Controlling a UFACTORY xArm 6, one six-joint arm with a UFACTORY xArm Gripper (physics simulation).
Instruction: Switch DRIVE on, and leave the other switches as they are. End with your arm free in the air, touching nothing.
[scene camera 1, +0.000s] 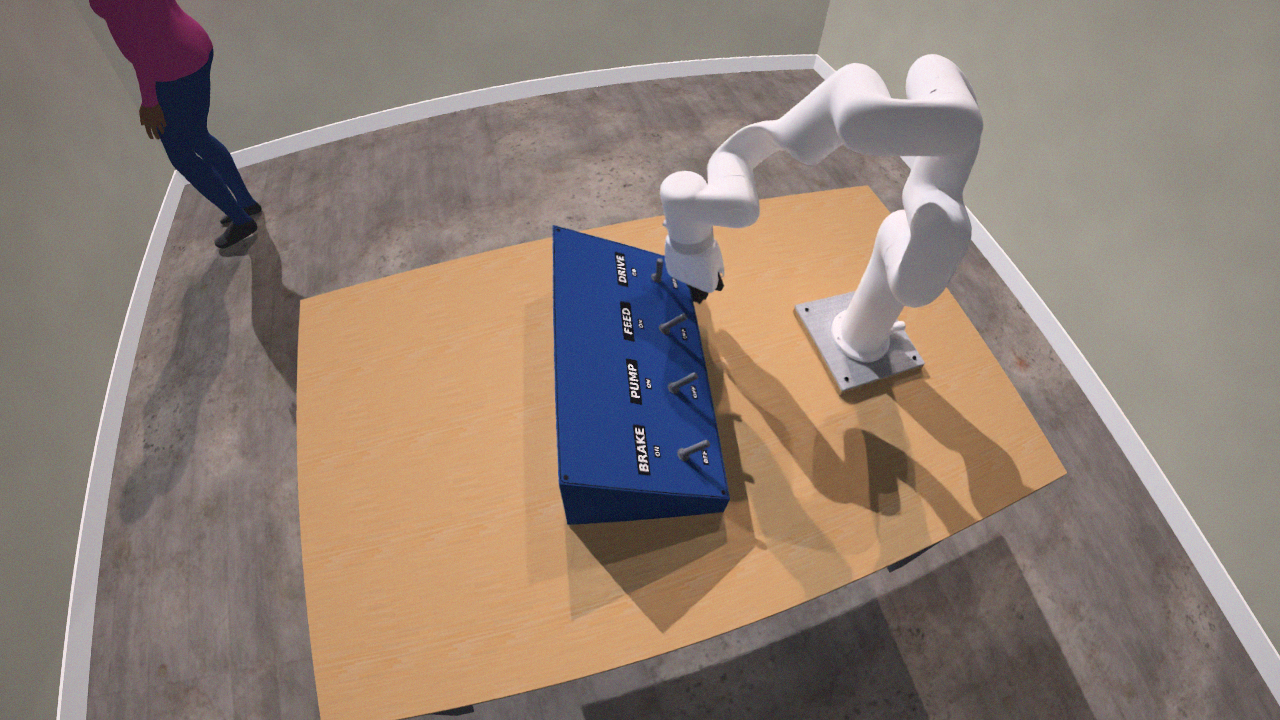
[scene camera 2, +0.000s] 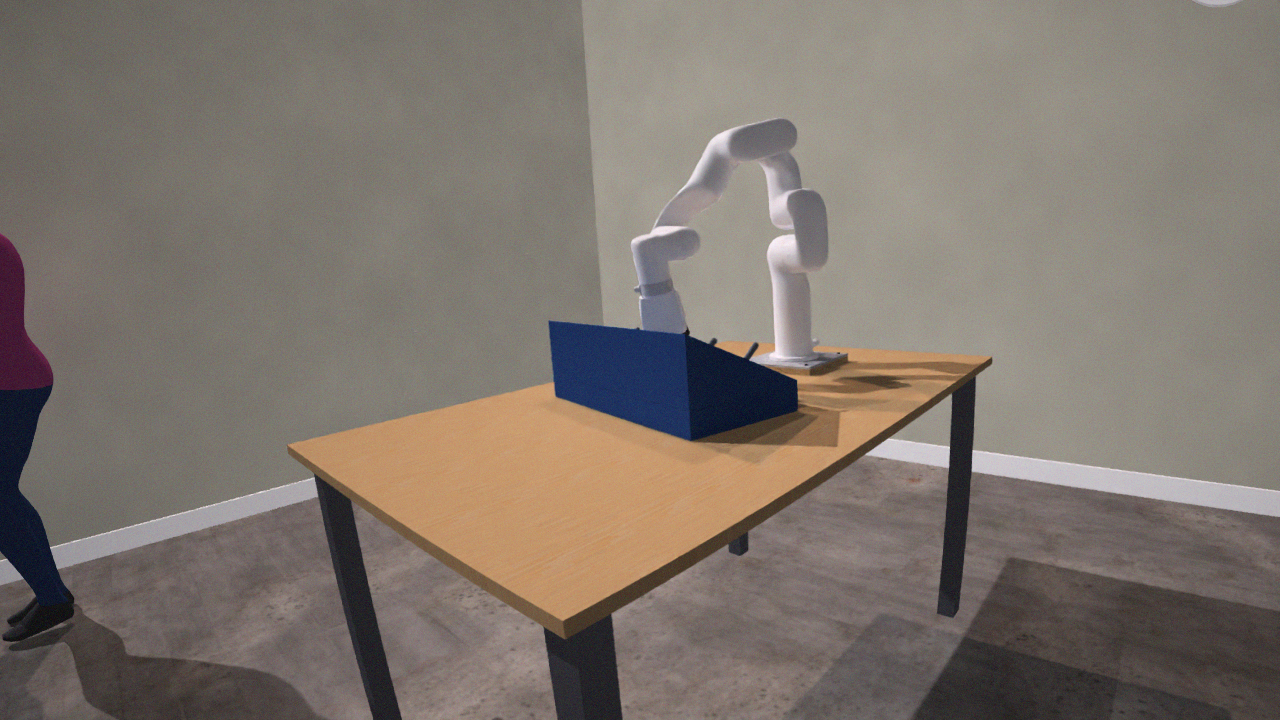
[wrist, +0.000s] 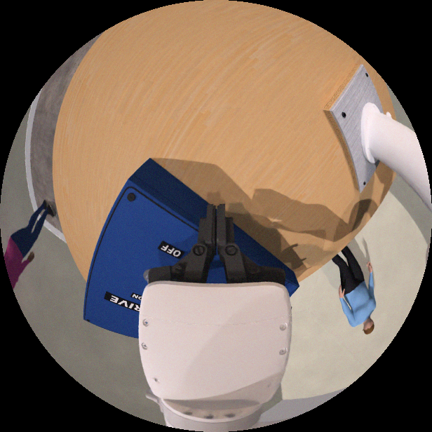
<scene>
I see my gripper (scene camera 1: 700, 297) and a blue switch panel (scene camera 1: 622, 426).
My gripper is seen too in the wrist view (wrist: 216, 213). The blue switch panel is seen too in scene camera 2 (scene camera 2: 674, 383) and in the wrist view (wrist: 154, 220).
</scene>
